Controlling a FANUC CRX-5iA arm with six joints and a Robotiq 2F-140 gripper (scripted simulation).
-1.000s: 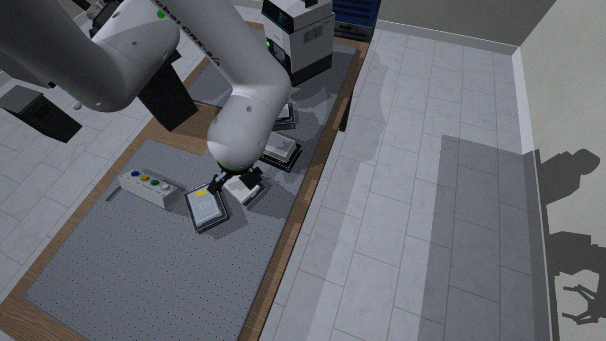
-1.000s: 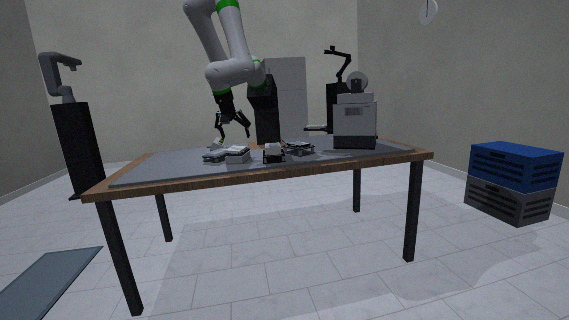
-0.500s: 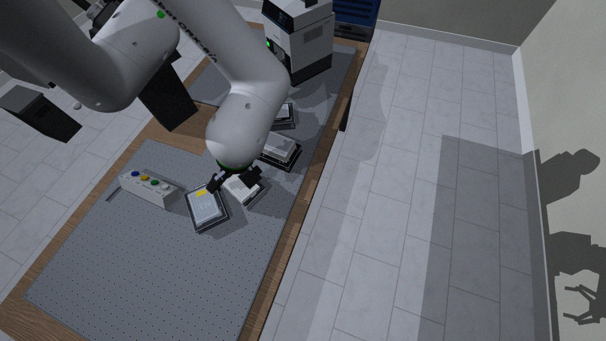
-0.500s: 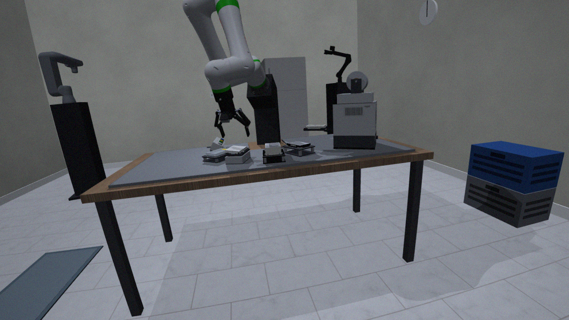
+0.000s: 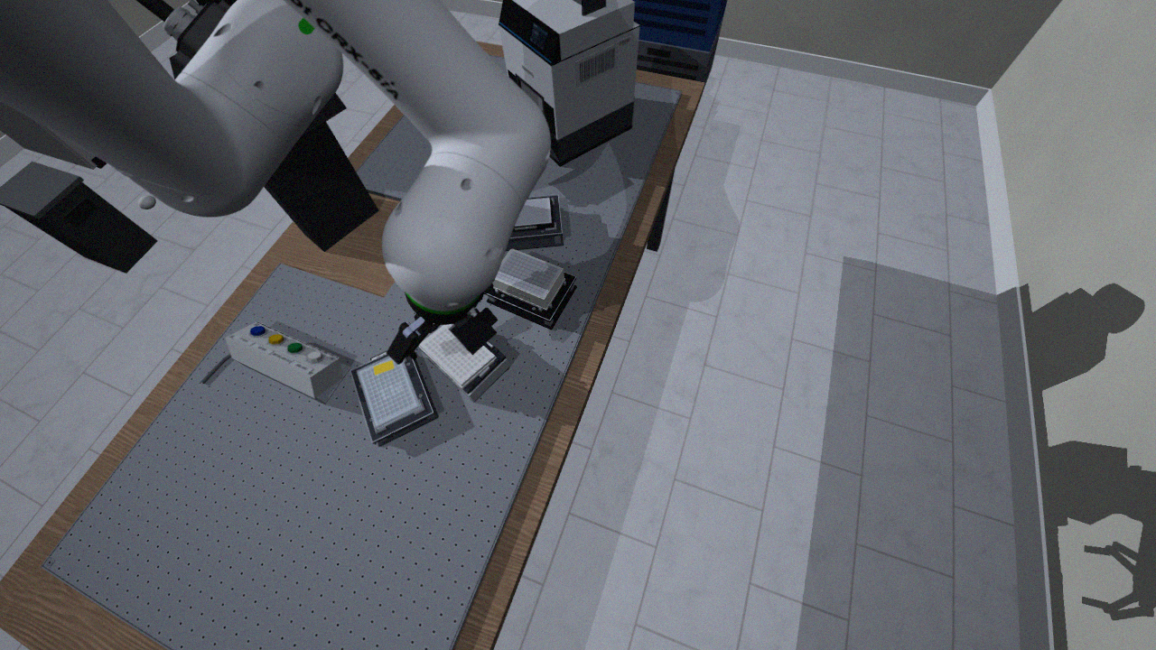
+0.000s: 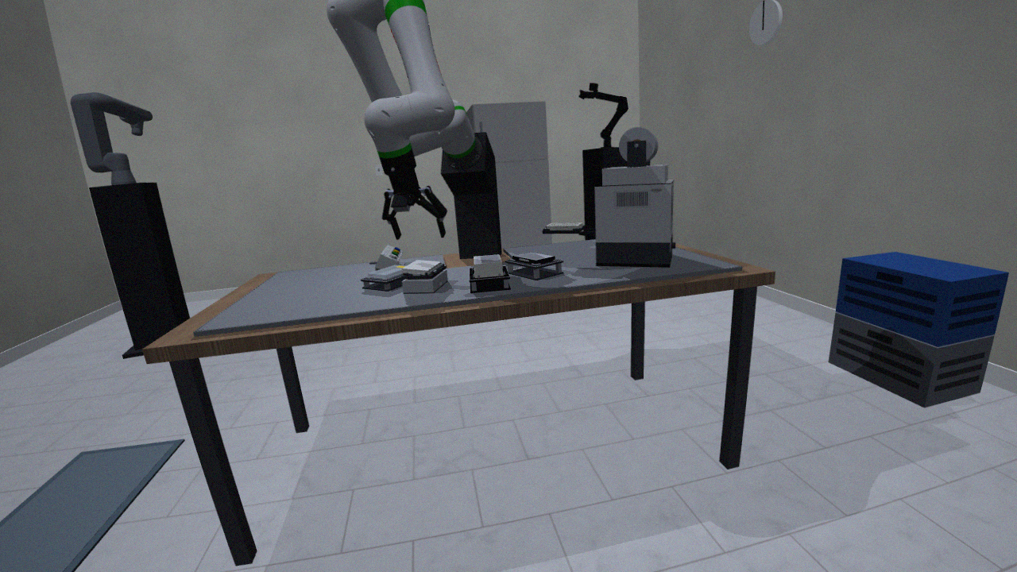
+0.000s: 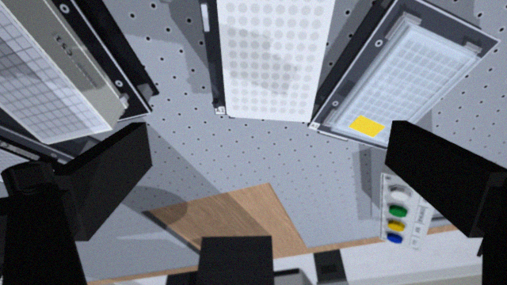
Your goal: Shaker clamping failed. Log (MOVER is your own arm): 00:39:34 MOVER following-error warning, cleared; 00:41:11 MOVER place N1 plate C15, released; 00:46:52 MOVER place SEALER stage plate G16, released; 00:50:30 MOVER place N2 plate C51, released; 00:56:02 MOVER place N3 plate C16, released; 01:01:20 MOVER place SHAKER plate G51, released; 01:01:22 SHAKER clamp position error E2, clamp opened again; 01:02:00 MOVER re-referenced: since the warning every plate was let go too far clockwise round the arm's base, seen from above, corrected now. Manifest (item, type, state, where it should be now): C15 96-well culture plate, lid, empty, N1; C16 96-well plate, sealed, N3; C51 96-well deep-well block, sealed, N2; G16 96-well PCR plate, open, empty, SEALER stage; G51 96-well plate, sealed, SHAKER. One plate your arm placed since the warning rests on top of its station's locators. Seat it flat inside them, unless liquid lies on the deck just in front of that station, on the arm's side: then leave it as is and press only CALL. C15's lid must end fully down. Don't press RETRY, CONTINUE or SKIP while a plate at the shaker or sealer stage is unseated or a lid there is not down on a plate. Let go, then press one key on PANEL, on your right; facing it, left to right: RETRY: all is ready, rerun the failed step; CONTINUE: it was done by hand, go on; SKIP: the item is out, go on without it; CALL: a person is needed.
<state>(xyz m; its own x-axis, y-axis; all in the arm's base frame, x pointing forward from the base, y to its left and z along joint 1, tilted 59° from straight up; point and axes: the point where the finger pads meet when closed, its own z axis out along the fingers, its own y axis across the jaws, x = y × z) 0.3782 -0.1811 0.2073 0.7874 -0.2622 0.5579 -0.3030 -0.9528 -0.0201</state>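
My gripper is now 2 cm short of the shaker and 14 cm above it.
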